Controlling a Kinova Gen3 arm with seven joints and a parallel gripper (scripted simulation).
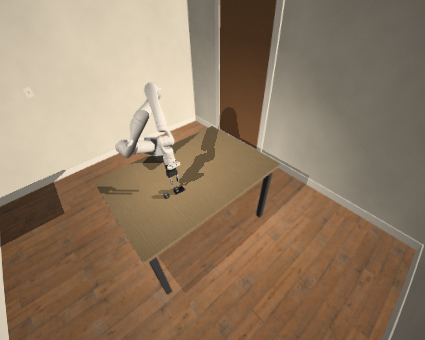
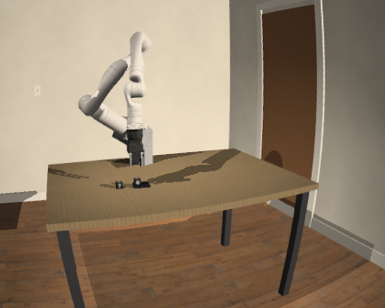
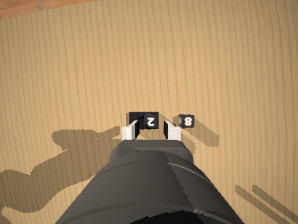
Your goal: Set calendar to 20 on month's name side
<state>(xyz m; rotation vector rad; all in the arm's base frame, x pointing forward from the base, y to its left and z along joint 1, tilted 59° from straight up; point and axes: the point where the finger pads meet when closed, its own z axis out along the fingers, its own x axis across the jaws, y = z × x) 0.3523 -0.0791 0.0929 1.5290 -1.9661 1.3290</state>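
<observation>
Now: the dark tray 10 mm ahead of my hand, 20 mm to the left of it and 110 mm below it. Also, from my hand: dark cube (30 mm behind, 80 mm to the right, 100 mm below).
</observation>
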